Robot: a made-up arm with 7 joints.
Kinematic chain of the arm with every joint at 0, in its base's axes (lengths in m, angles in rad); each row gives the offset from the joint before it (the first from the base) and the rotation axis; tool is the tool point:
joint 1: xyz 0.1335 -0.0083 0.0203 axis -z
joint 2: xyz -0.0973 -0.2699 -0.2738 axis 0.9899 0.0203 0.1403
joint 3: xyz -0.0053 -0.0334 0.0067 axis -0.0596 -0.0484 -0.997
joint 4: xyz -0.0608 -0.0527 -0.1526 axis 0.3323 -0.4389 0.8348
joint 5: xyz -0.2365 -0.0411 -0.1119 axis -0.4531 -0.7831 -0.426
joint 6: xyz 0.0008 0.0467 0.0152 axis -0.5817 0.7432 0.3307
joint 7: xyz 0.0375 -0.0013 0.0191 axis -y
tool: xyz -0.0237 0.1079 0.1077
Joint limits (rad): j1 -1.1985..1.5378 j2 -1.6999..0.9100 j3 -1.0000..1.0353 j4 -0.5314..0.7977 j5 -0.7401..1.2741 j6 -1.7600..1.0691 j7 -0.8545..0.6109
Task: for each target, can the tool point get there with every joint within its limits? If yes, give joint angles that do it. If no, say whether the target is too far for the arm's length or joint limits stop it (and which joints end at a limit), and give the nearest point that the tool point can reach.
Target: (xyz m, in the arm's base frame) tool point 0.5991 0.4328 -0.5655
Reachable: no: joint limits stop it (at a limit: joint 1, joint 3, joint 4, joint 5, joint 6) | nearest point 0.2717 0.3890 -0.4453 | short by 0.352 m
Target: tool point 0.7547 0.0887 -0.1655
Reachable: no: joint limits stop it (at a limit: joint 1, joint 3, joint 4, joint 5, joint 7) | nearest point 0.7402 -0.2421 -0.1995 | short by 0.333 m
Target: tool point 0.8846 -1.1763 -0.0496
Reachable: no: too far | nearest point 0.6048 -0.7412 -0.1451 | short by 0.526 m
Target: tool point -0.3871 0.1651 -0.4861
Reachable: yes | joints 1.1800 0.0692 -0.5986 0.5107 0.9298 0.4108 -0.0371
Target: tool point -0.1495 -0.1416 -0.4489
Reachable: yes | joints -0.1457 0.4467 0.4477 0.6195 1.0112 0.7902 -0.1491
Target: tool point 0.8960 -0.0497 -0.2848
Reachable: no: joint limits stop it (at a limit: joint 1, joint 3, joint 4, joint 5, joint 6) | nearest point 0.7603 -0.2305 -0.3045 | short by 0.227 m
